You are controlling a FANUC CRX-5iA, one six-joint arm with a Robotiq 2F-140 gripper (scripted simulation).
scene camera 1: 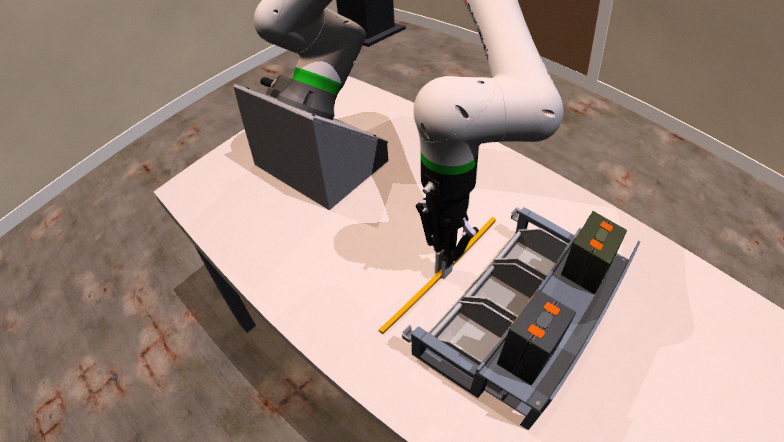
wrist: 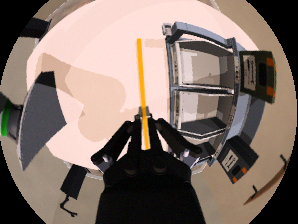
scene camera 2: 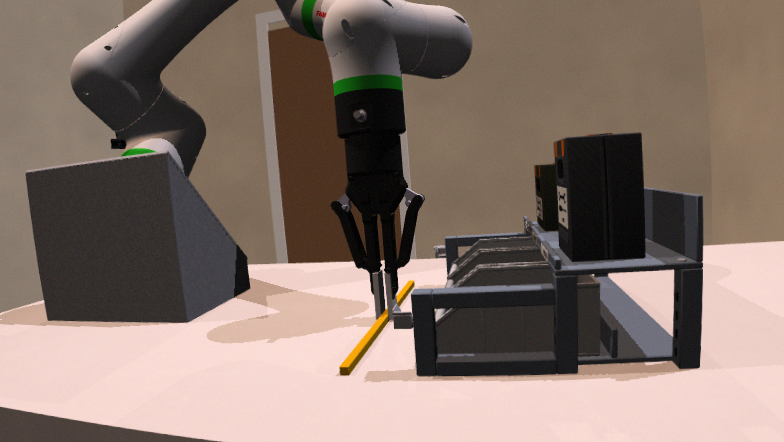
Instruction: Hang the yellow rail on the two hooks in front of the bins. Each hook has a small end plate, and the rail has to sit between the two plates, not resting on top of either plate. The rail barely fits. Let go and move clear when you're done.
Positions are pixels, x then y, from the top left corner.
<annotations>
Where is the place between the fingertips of the gripper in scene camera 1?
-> At 443,271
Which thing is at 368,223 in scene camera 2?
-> The gripper.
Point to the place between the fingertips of the gripper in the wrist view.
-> At 144,111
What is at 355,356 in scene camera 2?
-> A yellow rail.
</annotations>
